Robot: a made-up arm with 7 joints. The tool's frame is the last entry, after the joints. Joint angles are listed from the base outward.
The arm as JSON. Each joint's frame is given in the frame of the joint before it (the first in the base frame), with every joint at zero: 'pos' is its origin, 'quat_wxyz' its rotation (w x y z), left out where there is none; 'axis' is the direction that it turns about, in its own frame. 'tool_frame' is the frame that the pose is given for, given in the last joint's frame.
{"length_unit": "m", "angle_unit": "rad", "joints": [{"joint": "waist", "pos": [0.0, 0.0, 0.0], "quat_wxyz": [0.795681, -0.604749, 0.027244, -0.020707], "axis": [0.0, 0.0, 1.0]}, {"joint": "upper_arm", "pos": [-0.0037, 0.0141, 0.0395], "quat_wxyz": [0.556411, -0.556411, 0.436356, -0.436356], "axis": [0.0, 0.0, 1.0]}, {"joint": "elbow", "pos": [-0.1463, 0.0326, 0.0], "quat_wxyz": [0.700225, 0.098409, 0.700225, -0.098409], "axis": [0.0, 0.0, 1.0]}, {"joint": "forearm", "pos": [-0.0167, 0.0, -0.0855], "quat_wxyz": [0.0, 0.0, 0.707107, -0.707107], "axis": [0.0, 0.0, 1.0]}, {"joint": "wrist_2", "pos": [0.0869, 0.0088, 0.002], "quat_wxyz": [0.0, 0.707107, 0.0, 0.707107], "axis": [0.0, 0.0, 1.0]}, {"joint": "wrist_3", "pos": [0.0, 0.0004, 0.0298], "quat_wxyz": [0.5, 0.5, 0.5, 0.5], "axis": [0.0, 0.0, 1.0]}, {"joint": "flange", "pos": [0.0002, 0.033, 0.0], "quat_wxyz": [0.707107, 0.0, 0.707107, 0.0], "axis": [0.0, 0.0, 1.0]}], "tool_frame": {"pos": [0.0, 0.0, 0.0], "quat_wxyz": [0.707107, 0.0, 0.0, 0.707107]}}
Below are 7 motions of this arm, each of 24 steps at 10 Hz.
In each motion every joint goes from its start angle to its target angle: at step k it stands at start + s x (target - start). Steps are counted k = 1, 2, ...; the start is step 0. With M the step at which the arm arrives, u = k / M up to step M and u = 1 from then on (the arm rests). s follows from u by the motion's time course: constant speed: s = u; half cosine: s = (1 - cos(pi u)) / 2; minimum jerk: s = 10 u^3 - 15 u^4 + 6 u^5.
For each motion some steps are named. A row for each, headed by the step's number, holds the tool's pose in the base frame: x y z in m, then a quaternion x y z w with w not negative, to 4 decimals.
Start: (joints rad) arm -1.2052 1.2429 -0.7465 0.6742 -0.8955 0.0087 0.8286
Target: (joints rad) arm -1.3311 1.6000 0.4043 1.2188 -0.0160 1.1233 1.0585
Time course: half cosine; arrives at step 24
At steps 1, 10, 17, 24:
1: 0.2927 0.2634 -0.0037 0.2237 -0.1057 0.4583 0.8536
10: 0.2420 0.3290 0.0582 0.2270 -0.0245 0.7061 0.6703
17: 0.1528 0.3789 0.0884 0.1012 0.1899 0.8745 0.4348
24: 0.1148 0.3882 0.0878 0.0236 0.3121 0.8836 0.3484

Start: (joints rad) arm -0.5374 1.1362 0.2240 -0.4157 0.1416 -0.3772 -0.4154
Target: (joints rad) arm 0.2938 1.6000 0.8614 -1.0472 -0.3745 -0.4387 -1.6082
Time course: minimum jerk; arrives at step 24
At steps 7, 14, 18, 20, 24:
7: 0.1576 0.1942 0.0102 0.6899 -0.3235 -0.2945 0.5768
14: 0.0991 0.1752 0.0360 0.7464 -0.1220 -0.5628 0.3336
18: 0.0794 0.1576 0.0446 0.7250 -0.0275 -0.6700 0.1570
20: 0.0746 0.1525 0.0463 0.7126 -0.0037 -0.6941 0.1018
24: 0.0722 0.1499 0.0470 0.7050 0.0081 -0.7055 0.0722

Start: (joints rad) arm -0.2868 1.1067 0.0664 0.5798 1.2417 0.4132 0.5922
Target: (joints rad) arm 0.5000 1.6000 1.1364 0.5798 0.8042 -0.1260 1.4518
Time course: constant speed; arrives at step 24
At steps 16, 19, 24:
16: 0.0883 0.3843 0.0178 0.8737 -0.2179 0.4075 0.1518
19: 0.0872 0.3810 0.0457 0.8474 -0.2954 0.4213 0.1308
24: 0.0942 0.3686 0.0883 0.7829 -0.4335 0.4341 0.1035

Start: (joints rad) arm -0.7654 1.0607 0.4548 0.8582 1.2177 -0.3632 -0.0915
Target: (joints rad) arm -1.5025 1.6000 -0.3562 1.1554 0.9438 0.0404 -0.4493
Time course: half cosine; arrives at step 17
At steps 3, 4, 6, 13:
3: 0.2296 0.3348 -0.0428 0.7731 0.1585 0.1406 0.5978
4: 0.2322 0.3358 -0.0305 0.7746 0.1667 0.1469 0.5921
6: 0.2348 0.3390 0.0016 0.7752 0.1926 0.1681 0.5776
13: 0.1839 0.3625 0.1127 0.7016 0.3424 0.3077 0.5440

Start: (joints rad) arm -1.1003 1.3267 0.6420 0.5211 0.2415 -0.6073 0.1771
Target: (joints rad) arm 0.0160 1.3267 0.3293 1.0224 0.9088 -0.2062 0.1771
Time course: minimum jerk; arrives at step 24
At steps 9, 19, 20, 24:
9: 0.1805 0.3385 0.0626 0.6025 -0.2956 0.3607 0.6477
19: 0.0847 0.4003 -0.0720 0.8059 0.3363 0.1318 0.4691
20: 0.0769 0.4022 -0.0748 0.8085 0.3595 0.1177 0.4509
24: 0.0671 0.4044 -0.0778 0.8108 0.3869 0.1001 0.4276

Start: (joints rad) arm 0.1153 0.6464 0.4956 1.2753 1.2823 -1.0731 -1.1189
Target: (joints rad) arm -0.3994 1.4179 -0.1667 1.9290 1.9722 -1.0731 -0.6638
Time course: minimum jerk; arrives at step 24
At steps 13, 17, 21, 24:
13: 0.0004 0.3570 -0.1905 0.2036 0.6803 -0.6698 0.2171
17: 0.0046 0.3836 -0.1184 0.1858 0.7508 -0.6175 0.1433
21: 0.0002 0.3901 -0.0781 0.1652 0.7852 -0.5848 0.1191
24: -0.0007 0.3905 -0.0733 0.1623 0.7892 -0.5807 0.1169

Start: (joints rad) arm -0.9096 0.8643 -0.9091 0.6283 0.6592 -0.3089 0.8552
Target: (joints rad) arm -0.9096 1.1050 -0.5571 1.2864 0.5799 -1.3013 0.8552
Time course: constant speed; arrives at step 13
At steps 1, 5, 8, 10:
1: 0.2812 0.1794 -0.1746 0.6691 -0.3372 -0.0836 0.6570
5: 0.2735 0.2233 -0.1575 0.6469 -0.3115 -0.0891 0.6904
8: 0.2617 0.2534 -0.1425 0.6219 -0.2996 -0.0832 0.7188
10: 0.2513 0.2716 -0.1318 0.6016 -0.2965 -0.0749 0.7379

